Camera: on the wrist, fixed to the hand. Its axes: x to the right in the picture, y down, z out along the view.
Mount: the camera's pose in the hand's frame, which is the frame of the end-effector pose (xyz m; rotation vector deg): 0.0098 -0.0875 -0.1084 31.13 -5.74 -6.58
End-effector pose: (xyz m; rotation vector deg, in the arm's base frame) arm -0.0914 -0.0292 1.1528 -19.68 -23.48 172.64
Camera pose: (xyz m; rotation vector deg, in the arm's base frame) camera -0.0714 0.0835 1.0728 -6.80 21.26 164.91
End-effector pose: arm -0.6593 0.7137 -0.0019 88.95 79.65 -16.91
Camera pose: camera -0.7758 0.7906 -0.0004 106.58 79.62 -49.64
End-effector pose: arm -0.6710 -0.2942 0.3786 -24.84 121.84 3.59
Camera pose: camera -0.7337 -0.4015 0.4422 -12.59 109.78 -30.71
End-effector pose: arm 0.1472 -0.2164 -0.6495 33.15 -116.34 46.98
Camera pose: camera 0.2574 -0.1977 -0.5658 59.83 -105.15 74.69
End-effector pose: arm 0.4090 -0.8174 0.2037 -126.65 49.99 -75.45
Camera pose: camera 0.3426 -0.7659 0.3153 -108.29 17.22 -74.04
